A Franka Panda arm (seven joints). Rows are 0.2 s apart.
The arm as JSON. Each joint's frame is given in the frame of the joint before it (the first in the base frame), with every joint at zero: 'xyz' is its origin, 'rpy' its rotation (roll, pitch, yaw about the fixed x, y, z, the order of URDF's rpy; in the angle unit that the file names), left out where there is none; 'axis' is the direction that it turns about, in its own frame. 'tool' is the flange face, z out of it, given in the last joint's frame.
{
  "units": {
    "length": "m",
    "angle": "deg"
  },
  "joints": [
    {
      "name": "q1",
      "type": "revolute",
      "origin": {
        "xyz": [
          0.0,
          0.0,
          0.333
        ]
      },
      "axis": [
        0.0,
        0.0,
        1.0
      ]
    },
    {
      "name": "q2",
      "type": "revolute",
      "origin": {
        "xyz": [
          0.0,
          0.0,
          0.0
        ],
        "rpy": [
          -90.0,
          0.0,
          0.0
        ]
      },
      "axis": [
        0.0,
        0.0,
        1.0
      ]
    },
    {
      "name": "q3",
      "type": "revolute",
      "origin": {
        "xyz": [
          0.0,
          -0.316,
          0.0
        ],
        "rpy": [
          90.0,
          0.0,
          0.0
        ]
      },
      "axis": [
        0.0,
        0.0,
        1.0
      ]
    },
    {
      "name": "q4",
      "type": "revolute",
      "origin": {
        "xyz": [
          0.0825,
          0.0,
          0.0
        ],
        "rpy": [
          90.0,
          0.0,
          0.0
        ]
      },
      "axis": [
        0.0,
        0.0,
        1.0
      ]
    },
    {
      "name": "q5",
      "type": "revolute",
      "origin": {
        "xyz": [
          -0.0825,
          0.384,
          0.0
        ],
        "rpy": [
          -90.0,
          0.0,
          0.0
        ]
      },
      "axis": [
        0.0,
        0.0,
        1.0
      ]
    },
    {
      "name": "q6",
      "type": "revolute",
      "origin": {
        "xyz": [
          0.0,
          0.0,
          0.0
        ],
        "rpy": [
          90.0,
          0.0,
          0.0
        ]
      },
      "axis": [
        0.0,
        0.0,
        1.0
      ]
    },
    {
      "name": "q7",
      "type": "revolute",
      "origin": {
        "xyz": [
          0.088,
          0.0,
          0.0
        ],
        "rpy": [
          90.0,
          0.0,
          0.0
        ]
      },
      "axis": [
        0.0,
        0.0,
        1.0
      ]
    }
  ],
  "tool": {
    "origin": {
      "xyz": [
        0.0,
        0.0,
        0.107
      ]
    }
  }
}
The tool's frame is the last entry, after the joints.
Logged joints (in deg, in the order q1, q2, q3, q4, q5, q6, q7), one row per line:
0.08, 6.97, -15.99, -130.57, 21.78, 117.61, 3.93
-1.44, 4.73, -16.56, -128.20, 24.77, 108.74, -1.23
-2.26, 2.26, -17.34, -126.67, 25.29, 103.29, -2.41
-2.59, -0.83, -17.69, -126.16, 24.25, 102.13, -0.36
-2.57, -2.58, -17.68, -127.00, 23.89, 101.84, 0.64
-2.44, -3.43, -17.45, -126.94, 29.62, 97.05, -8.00
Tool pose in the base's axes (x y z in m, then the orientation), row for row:
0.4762, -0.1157, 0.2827, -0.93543, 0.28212, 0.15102, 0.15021
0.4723, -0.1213, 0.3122, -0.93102, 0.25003, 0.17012, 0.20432
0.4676, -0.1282, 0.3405, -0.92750, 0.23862, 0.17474, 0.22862
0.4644, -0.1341, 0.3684, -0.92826, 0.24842, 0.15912, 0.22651
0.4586, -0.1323, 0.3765, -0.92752, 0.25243, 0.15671, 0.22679
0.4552, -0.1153, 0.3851, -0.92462, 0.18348, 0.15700, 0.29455
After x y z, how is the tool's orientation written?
As a quaternion, x y z w.
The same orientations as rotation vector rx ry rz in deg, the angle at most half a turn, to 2 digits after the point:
-153.96, 46.43, 24.86
-148.77, 39.95, 27.18
-146.31, 37.64, 27.56
-146.59, 39.23, 25.13
-146.45, 39.86, 24.74
-141.01, 27.98, 23.94

